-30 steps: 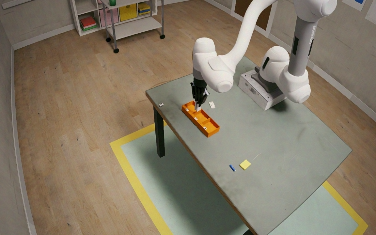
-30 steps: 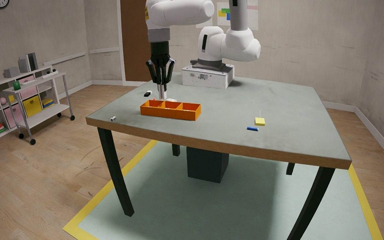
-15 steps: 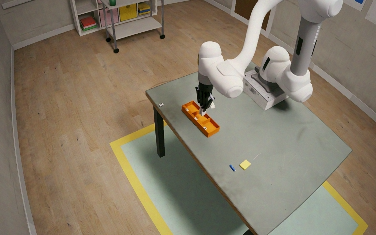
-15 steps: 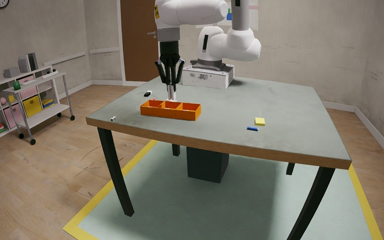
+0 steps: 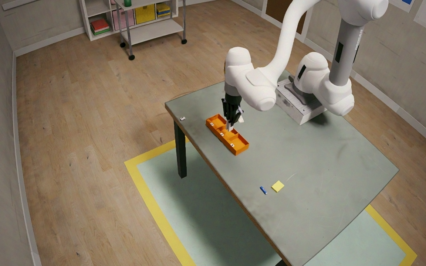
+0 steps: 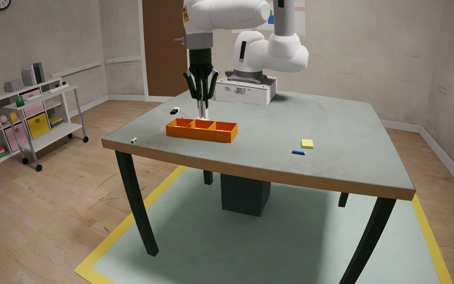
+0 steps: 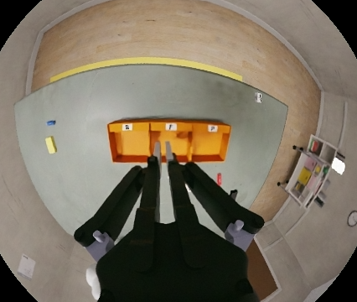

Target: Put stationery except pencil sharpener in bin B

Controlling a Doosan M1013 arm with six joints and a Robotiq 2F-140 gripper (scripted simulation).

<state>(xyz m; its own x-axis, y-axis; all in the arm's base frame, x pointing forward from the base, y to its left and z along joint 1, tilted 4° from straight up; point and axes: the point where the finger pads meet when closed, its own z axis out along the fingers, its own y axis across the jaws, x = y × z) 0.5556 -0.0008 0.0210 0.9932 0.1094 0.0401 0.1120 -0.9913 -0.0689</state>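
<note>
Right now the orange bin is 8 cm below my hand and 1 cm to the right of it. From my hand the other things lie so: white pencil sharpener: 23 cm to the right, 14 cm ahead, 9 cm below; red piece: 17 cm to the right, 12 cm behind, 10 cm below; flat white piece: 14 cm behind, 10 cm below, 8 cm to the right.
</note>
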